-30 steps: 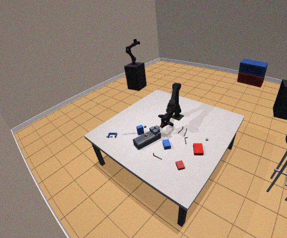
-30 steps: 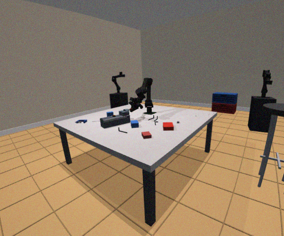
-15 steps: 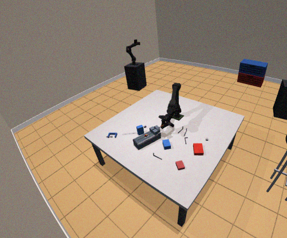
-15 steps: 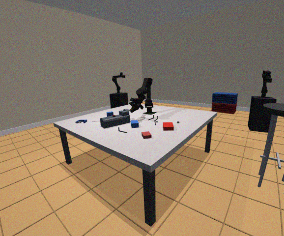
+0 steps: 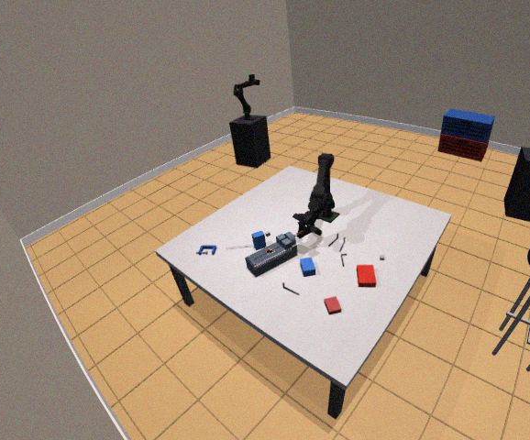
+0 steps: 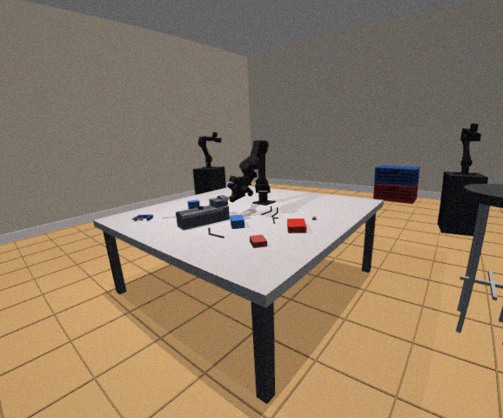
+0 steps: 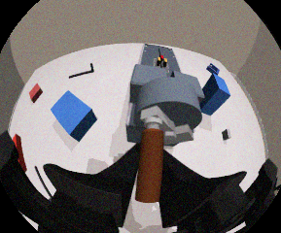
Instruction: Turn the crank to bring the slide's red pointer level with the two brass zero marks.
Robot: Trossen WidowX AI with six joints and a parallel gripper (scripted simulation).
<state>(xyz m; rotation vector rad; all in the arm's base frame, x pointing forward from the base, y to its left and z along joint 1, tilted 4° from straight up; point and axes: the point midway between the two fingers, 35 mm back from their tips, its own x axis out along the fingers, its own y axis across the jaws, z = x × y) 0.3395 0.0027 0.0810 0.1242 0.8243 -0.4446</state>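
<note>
The brown crank handle is 2 cm behind my gripper tip, 2 cm above it and 1 cm to the left of it. Also, from my gripper tip: red pointer 15 cm ahead, 9 cm to the right, 1 cm below.
</note>
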